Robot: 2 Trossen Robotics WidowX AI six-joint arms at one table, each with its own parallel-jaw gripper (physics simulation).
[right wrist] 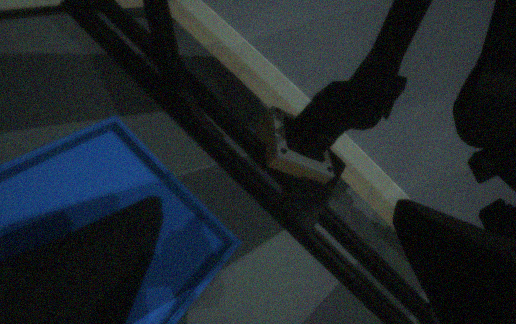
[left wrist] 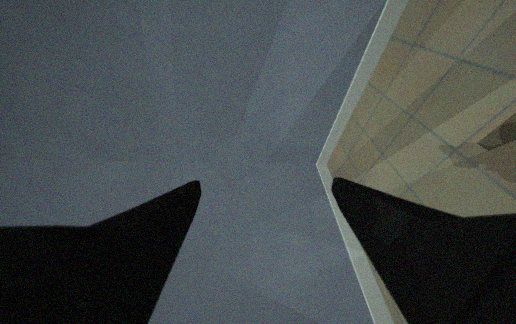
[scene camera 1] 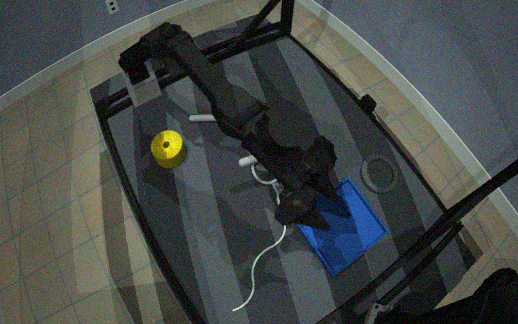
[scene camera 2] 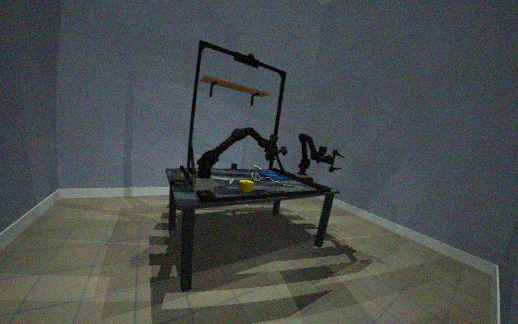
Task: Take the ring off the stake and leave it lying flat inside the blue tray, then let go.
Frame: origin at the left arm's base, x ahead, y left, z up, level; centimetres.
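Where they show: left gripper, fingertip midpoint: (left wrist: pixel 266 185) (scene camera 2: pixel 343 163); right gripper, fingertip midpoint: (right wrist: pixel 280 210) (scene camera 1: pixel 333 214) (scene camera 2: pixel 280 157); left arm's base at its link origin: (right wrist: pixel 303 139) (scene camera 2: pixel 302 174); right arm's base at its link origin: (scene camera 1: pixel 138 75) (scene camera 2: pixel 203 176).
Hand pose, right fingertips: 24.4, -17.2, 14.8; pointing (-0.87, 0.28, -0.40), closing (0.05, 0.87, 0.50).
Note:
Things, the pixels of their top centre, and the offset from my right fingertips, as dx, dy, dz. "spot": a spot on its surface instead.
- white ring-like loop at a spot on its surface: (scene camera 1: pixel 256 177) spot: +19.4, -10.2, -18.7
- short white stake at its top centre: (scene camera 1: pixel 266 151) (scene camera 2: pixel 257 166) +18.1, -12.3, -8.1
- blue tray at its top centre: (right wrist: pixel 100 231) (scene camera 1: pixel 342 224) (scene camera 2: pixel 273 175) -5.4, -5.4, -17.2
- grey ring at its top centre: (scene camera 1: pixel 380 172) -12.5, -23.8, -18.0
- yellow cylinder at its top centre: (scene camera 1: pixel 166 144) (scene camera 2: pixel 246 182) +44.5, -8.1, -14.5
- white rod at its top centre: (scene camera 1: pixel 213 96) +40.9, -29.5, -17.5
- white cord at a spot on its surface: (scene camera 1: pixel 253 275) spot: +10.6, +14.0, -18.9
A white ring-like loop (scene camera 1: pixel 256 177) (scene camera 2: pixel 252 177) shows beside what looks like the short white stake (scene camera 1: pixel 246 161) (scene camera 2: pixel 256 167), partly hidden by the right arm. Whether it still encircles the stake is unclear. The blue tray (scene camera 1: pixel 362 235) (scene camera 2: pixel 270 176) (right wrist: pixel 75 165) lies to the right, and no ring shows in its visible part. My right gripper (scene camera 1: pixel 334 215) (scene camera 2: pixel 282 151) (right wrist: pixel 280 210) is open and empty above the tray. My left gripper (scene camera 2: pixel 342 161) (left wrist: pixel 266 185) is open and empty, raised at the right in scene camera 2.
A grey ring (scene camera 1: pixel 367 179) lies flat right of the tray. A yellow cylinder (scene camera 1: pixel 166 150) (scene camera 2: pixel 246 186) stands at the left. A white rod (scene camera 1: pixel 201 118) lies partly under the right arm. A white cord (scene camera 1: pixel 253 275) trails from near the loop. Dark frame bars (scene camera 1: pixel 410 260) edge the table.

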